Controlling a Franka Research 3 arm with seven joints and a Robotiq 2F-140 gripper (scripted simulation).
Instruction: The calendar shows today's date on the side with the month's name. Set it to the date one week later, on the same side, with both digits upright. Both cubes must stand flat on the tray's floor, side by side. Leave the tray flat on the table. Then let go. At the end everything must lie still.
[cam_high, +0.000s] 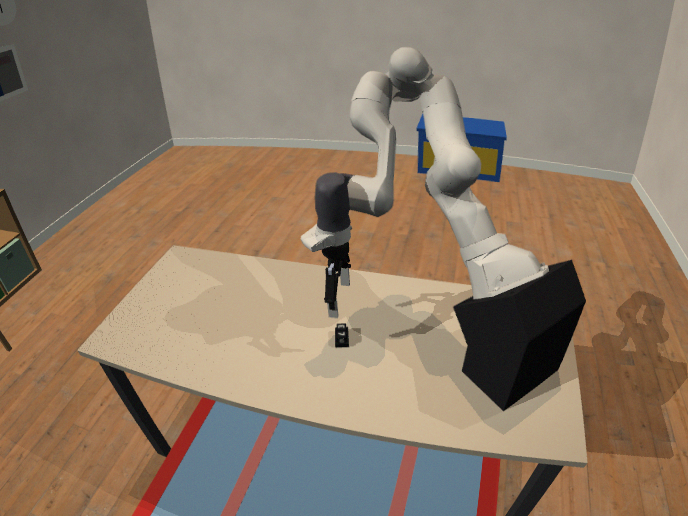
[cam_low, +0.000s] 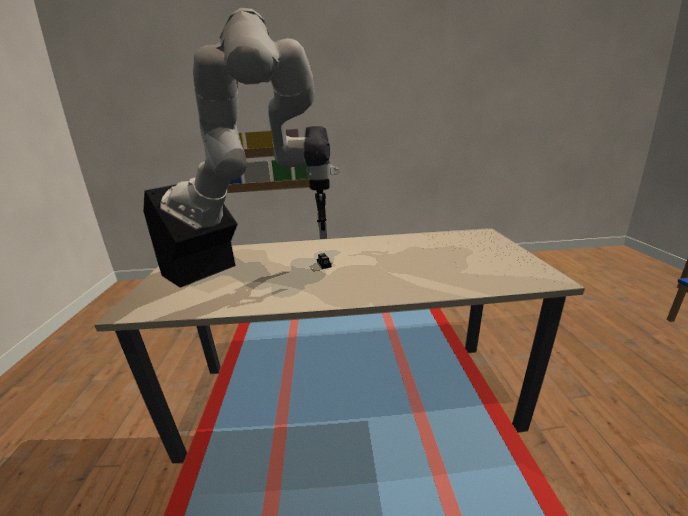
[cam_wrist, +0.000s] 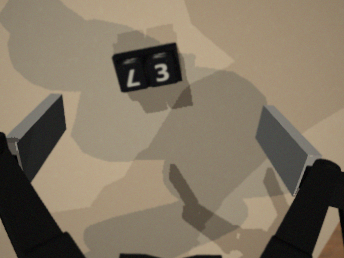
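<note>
Right now my hand is 2 cm to the right of the black tray and 15 cm above it.
</note>
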